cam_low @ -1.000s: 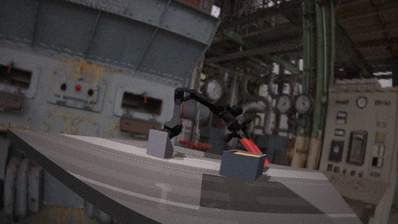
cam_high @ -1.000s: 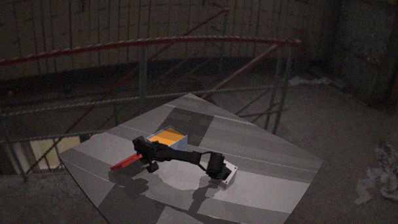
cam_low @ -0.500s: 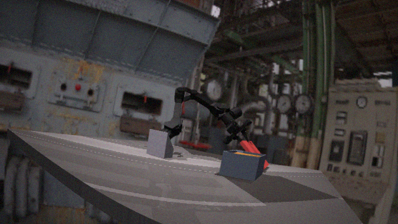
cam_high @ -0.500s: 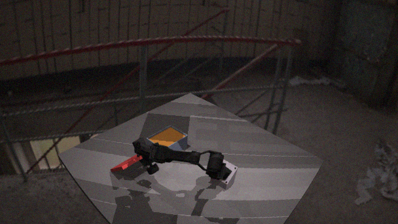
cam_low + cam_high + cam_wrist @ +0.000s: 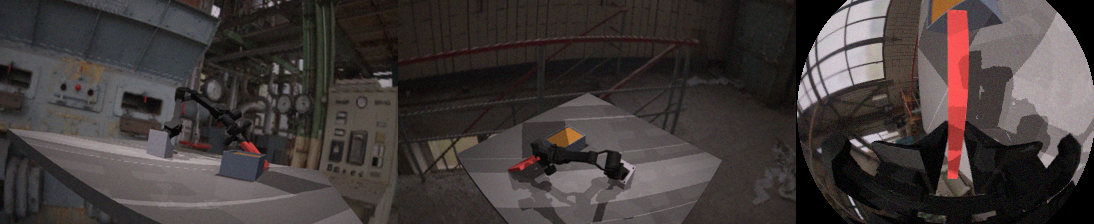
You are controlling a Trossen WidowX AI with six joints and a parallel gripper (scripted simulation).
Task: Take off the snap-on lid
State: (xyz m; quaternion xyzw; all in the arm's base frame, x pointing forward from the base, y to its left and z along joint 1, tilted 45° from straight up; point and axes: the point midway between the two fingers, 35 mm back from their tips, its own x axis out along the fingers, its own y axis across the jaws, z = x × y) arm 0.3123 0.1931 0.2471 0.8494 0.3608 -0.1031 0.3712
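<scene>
My gripper tip is now 70 mm short of the red lid, 10 mm to the right of it and 50 mm above it. Also, from my gripper tip: storage box (90 mm ahead, 280 mm to the right, 70 mm below).
</scene>
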